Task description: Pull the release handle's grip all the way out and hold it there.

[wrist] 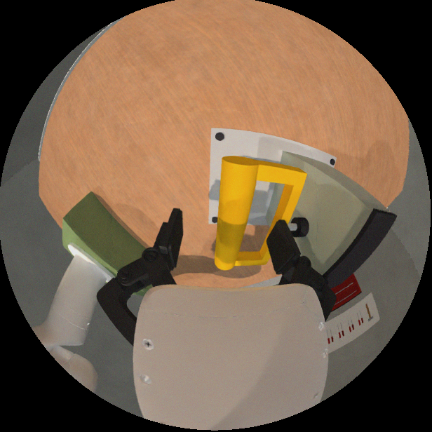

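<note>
The release handle (pixel 238 192) is yellow, with a thick round grip bar and a thinner rectangular frame on its right side. It stands out in front of a pale mounting plate (pixel 220 165) with dark bolts. My gripper (pixel 229 226) is open, with its black fingers on either side of the handle's lower half. The left finger is clearly apart from the grip bar. The right finger is near the frame's lower right side and overlaps it in the view; whether they touch I cannot tell. The lower part of the fingers' linkage is hidden by the pale gripper body.
A grey-green housing (pixel 327 200) with a black edge strip (pixel 362 245) and a black knob (pixel 300 227) stands right of the handle. A red label (pixel 347 291) and a white marked label (pixel 355 325) are at lower right. A green block (pixel 102 232) and a white arm-like part (pixel 70 305) are at lower left.
</note>
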